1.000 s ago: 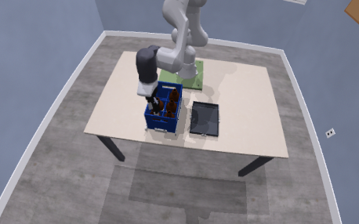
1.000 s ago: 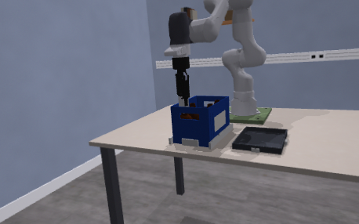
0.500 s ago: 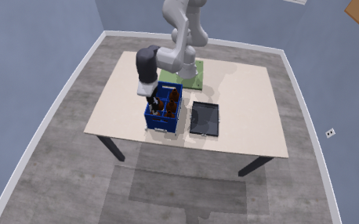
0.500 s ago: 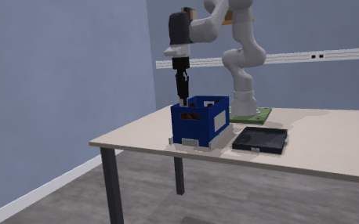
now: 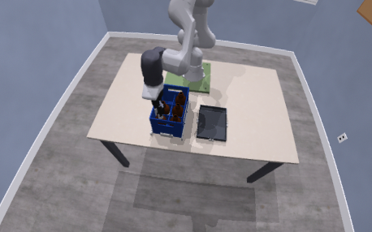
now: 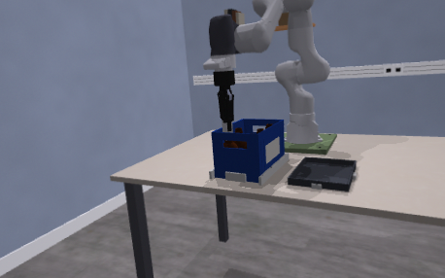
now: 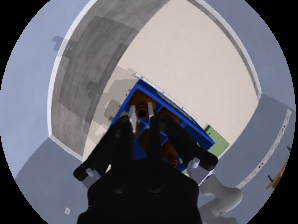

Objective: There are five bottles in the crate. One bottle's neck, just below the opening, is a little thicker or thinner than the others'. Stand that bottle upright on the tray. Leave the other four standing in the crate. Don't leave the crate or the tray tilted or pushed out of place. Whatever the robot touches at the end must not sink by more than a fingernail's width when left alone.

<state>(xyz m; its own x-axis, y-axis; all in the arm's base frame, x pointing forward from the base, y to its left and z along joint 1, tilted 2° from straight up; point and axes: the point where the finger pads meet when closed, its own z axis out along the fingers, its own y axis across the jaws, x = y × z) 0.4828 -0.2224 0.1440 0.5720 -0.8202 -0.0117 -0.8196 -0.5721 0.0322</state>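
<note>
Now: the blue crate 90 mm below my hand, 80 mm behind it and 60 mm to the left of it. The rest, counted from my hand: dark tray (340 mm to the left, 160 mm below, 40 mm behind); then bottle (160 mm behind, 120 mm to the left, 90 mm below).
</note>
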